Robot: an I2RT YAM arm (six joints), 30 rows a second.
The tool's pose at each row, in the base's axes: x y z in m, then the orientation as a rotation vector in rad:
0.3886 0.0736 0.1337 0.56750 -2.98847 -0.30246
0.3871 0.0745 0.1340 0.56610 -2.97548 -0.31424
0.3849 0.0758 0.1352 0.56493 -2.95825 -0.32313
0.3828 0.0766 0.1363 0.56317 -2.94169 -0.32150
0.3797 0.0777 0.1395 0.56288 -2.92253 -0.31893
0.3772 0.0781 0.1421 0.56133 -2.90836 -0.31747
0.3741 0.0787 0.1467 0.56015 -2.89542 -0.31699
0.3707 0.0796 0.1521 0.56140 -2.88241 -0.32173
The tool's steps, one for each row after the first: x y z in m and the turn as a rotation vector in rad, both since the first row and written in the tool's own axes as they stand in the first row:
0.0011 0.0014 0.0000 -0.01055 0.01002 0.00012
0.0027 0.0036 -0.0006 -0.02038 0.02465 0.00006
0.0044 0.0053 -0.0013 -0.02355 0.04103 0.00080
0.0070 0.0081 -0.0039 -0.02667 0.05994 0.00051
0.0093 0.0099 -0.0060 -0.02934 0.07398 0.00115
0.0122 0.0125 -0.0101 -0.03230 0.08658 0.00154
0.0152 0.0156 -0.0148 -0.03846 0.09778 0.00008

